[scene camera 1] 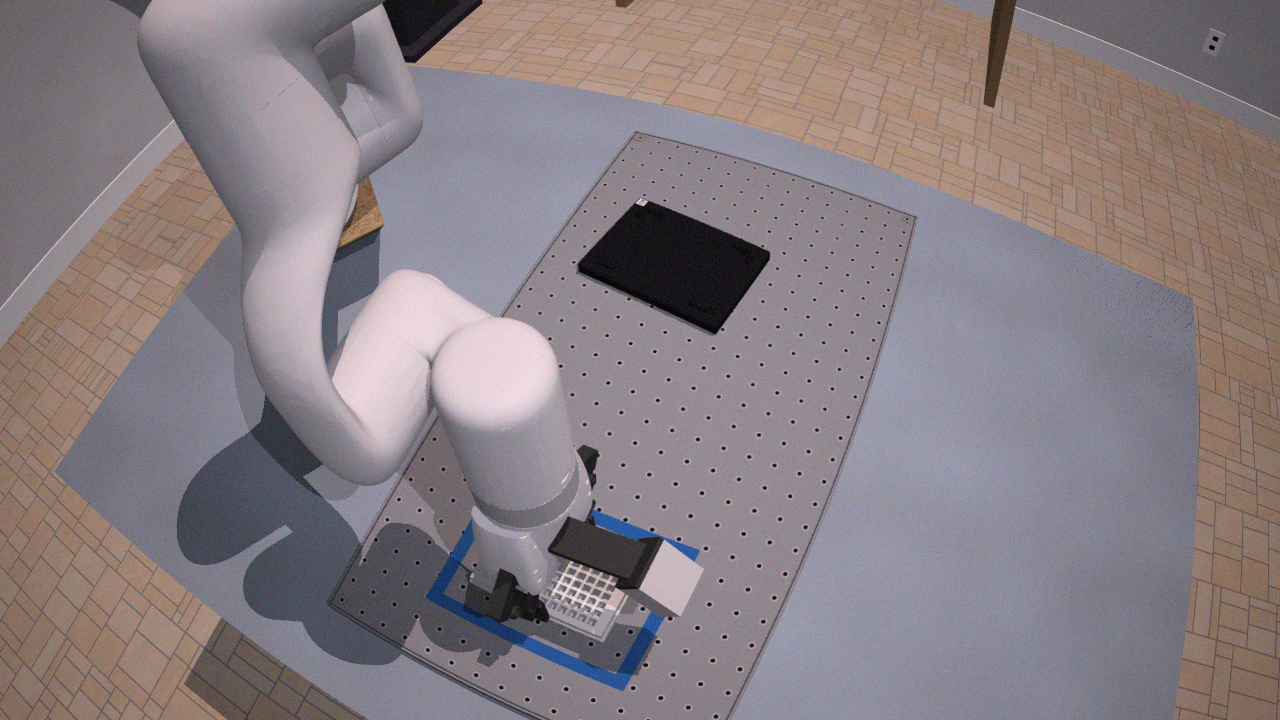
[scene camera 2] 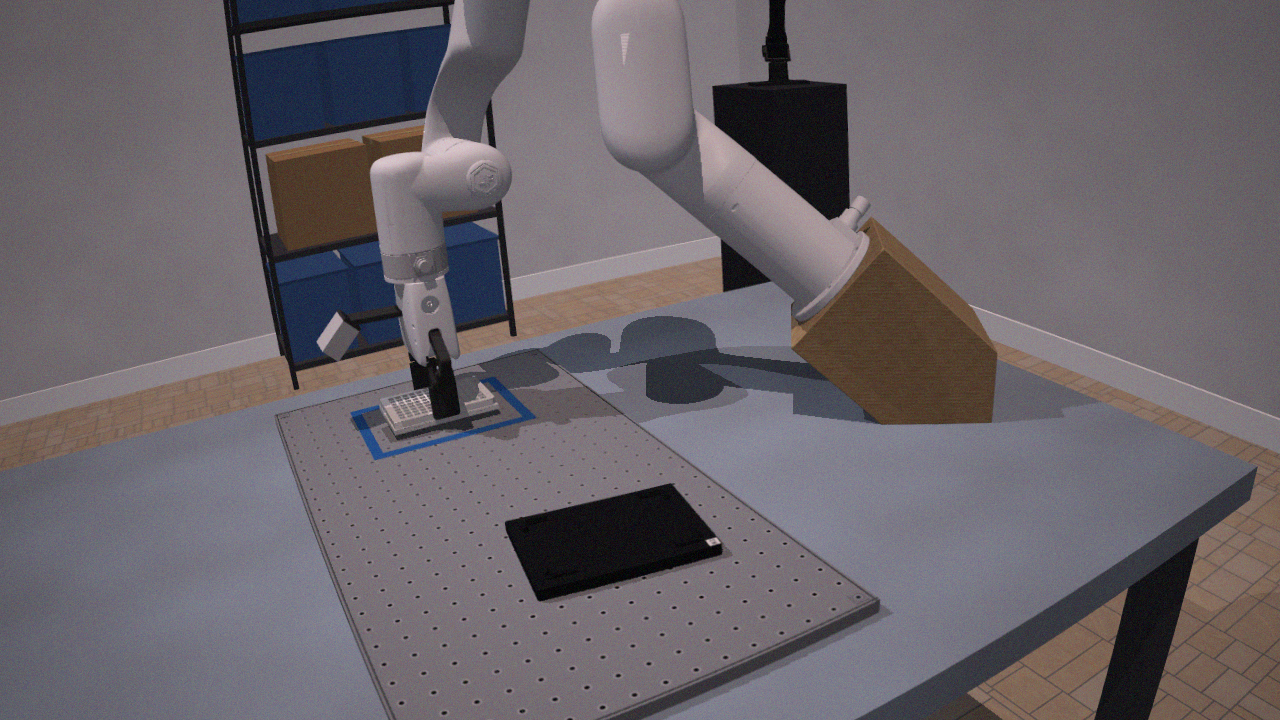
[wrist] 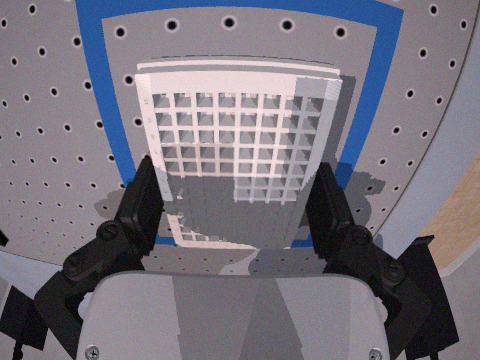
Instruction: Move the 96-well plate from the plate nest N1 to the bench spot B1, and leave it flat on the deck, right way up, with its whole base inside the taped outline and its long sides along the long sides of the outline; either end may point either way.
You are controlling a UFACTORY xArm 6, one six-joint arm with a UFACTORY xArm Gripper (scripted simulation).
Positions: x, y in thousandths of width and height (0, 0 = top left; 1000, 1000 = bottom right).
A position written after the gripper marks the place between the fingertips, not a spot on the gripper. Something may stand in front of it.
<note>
In view: the gripper (scene camera 1: 434, 795), a white 96-well plate (scene camera 1: 471, 824) and a black plate nest (scene camera 1: 522, 363).
The white 96-well plate is seen too in scene camera 2 (scene camera 2: 321, 572) and in the wrist view (wrist: 491, 565). The gripper shows as well in scene camera 2 (scene camera 2: 341, 560) and in the wrist view (wrist: 491, 499).
</note>
